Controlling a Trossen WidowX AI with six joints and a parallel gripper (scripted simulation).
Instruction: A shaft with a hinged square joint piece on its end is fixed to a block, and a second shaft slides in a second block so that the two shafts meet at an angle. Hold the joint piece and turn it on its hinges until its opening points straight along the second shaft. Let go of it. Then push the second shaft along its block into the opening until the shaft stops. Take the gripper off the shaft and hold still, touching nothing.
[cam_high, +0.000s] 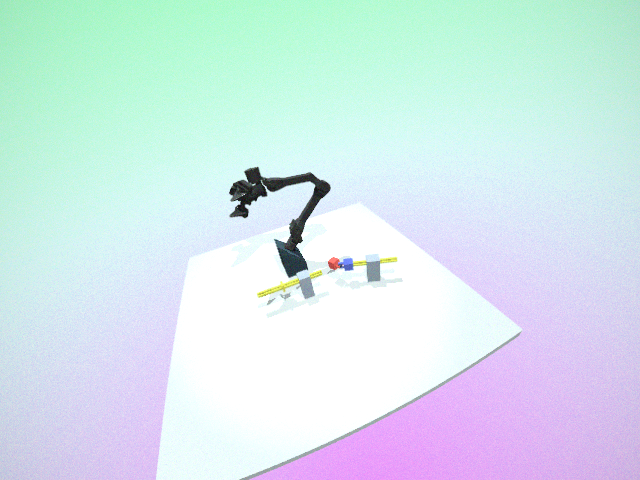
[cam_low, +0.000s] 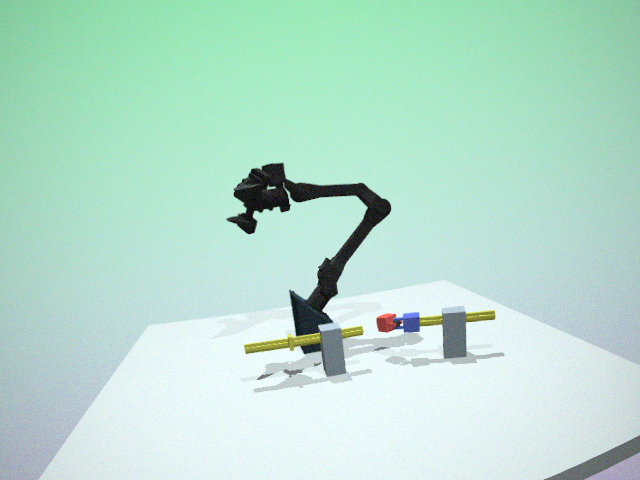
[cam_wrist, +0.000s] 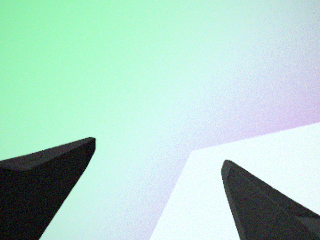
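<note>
My gripper tip is now 380 mm to the right of the red square joint piece, 350 mm above it and 80 mm short of it.
</note>
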